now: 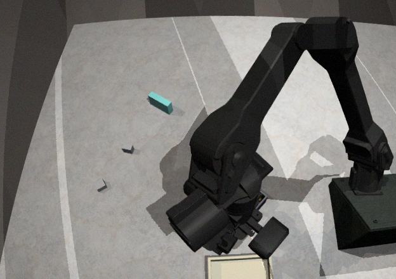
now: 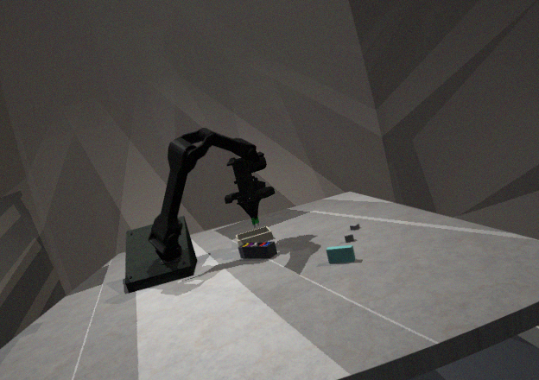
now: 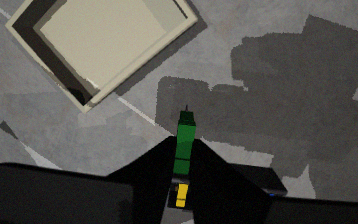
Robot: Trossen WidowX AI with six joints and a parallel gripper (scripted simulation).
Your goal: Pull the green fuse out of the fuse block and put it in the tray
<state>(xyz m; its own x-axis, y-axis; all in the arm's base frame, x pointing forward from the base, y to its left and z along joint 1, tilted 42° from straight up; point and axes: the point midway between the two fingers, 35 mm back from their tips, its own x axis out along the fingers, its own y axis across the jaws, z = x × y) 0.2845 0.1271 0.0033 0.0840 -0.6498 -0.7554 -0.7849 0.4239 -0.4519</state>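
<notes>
Now: the cream tray 10 cm to the left of my gripper tip, 10 cm below it and 3 cm behind it. Round my gripper tip: purple fuse (9 cm to the right, 8 cm below, 4 cm behind); then yellow fuse (8 cm to the right, 8 cm below, 5 cm behind); then green fuse (1 cm below).
</notes>
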